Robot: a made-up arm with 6 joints.
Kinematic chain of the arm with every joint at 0, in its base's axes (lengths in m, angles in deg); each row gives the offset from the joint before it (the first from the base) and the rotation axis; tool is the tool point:
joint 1: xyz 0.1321 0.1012 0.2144 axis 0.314 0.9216 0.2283
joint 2: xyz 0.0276 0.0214 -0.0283 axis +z
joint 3: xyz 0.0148 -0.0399 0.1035 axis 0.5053 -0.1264 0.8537
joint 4: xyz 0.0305 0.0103 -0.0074 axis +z
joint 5: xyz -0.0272 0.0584 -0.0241 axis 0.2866 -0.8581 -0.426
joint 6: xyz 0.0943 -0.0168 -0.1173 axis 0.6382 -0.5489 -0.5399
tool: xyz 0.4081 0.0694 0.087
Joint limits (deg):
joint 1: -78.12..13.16
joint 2: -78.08..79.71
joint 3: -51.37..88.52
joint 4: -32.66..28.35
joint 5: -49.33..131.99
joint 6: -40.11..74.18
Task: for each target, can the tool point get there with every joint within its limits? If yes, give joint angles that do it. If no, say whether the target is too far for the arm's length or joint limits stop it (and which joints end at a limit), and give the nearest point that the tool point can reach.
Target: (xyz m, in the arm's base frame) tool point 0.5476 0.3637 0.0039
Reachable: yes | joints -37.70 32.31 -7.03 8.95 -34.91 -15.25
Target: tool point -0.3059 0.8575 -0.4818
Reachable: no: too far | nearest point -0.0933 0.4973 -0.1173 | short by 0.555 m
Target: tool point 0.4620 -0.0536 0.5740
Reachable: yes | joints -0.94 25.11 14.83 -5.17 64.65 22.02
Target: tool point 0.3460 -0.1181 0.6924
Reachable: yes | joints -14.16 -22.14 -1.22 -1.41 69.15 -22.14
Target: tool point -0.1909 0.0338 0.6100
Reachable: yes | joints -49.61 13.70 -18.49 6.41 99.22 3.26
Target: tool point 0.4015 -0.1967 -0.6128
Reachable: no: too far | nearest point 0.3264 -0.0883 -0.2843 | short by 0.354 m
